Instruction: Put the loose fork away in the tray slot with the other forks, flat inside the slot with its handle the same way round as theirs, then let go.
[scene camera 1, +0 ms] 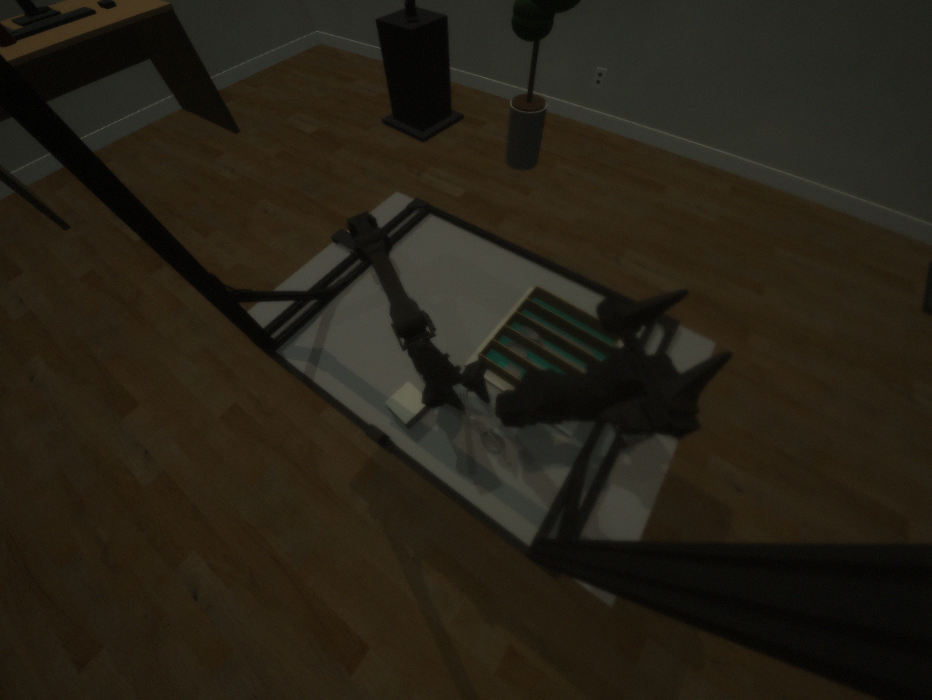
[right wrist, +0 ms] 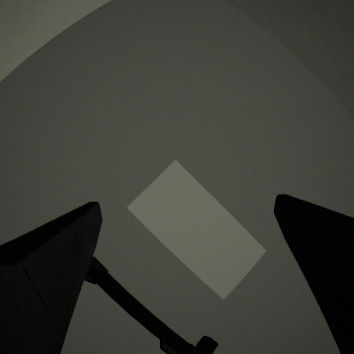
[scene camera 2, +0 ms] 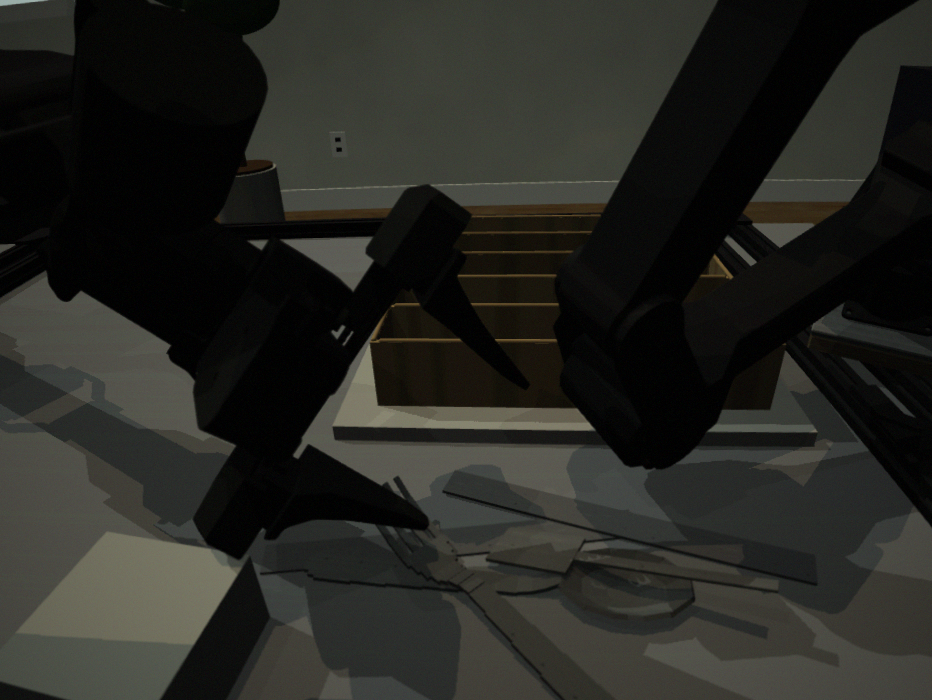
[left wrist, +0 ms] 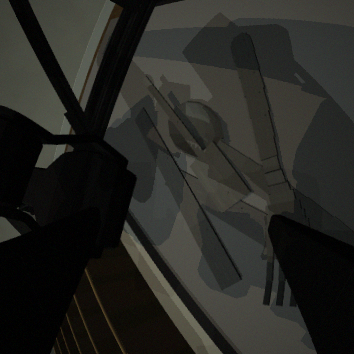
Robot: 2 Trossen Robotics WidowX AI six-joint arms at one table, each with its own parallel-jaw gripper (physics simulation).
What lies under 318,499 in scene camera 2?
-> The left gripper.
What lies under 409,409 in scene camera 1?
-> A pale block.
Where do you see a pale block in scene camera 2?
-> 134,611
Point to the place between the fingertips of the right gripper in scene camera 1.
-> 707,319
